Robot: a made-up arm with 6 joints.
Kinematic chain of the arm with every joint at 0, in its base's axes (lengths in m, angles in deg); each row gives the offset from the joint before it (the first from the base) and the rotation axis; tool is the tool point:
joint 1: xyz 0 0 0.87 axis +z
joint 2: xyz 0.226 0 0 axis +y
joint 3: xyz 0 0 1.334 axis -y
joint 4: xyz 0 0 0.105 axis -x
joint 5: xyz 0.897 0 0 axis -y
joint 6: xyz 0.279 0 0 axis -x
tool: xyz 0 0 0
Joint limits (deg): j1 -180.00..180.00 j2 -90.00..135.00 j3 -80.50..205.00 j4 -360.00..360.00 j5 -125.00..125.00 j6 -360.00..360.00
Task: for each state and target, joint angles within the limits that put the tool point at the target. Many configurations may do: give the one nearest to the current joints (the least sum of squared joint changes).
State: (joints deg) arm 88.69 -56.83 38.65 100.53 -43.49 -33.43
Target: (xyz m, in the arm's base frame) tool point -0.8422 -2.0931 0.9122
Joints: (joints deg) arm 64.55 -90.00 80.40 107.66 -31.49 -33.43
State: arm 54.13 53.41 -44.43 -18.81 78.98 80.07
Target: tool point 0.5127 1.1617 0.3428
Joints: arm 69.50 68.48 -53.19 -15.81 74.86 80.07
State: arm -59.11 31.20 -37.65 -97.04 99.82 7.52
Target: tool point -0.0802 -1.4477 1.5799
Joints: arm -82.23 22.75 -21.12 -91.59 99.27 7.52
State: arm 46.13 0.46 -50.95 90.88 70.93 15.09
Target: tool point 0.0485 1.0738 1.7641
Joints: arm 73.03 -2.84 -36.16 87.21 73.32 15.09
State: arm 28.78 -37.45 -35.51 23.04 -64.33 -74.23
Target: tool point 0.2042 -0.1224 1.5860
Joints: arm 12.21 -50.19 -52.00 37.50 -73.48 -74.23
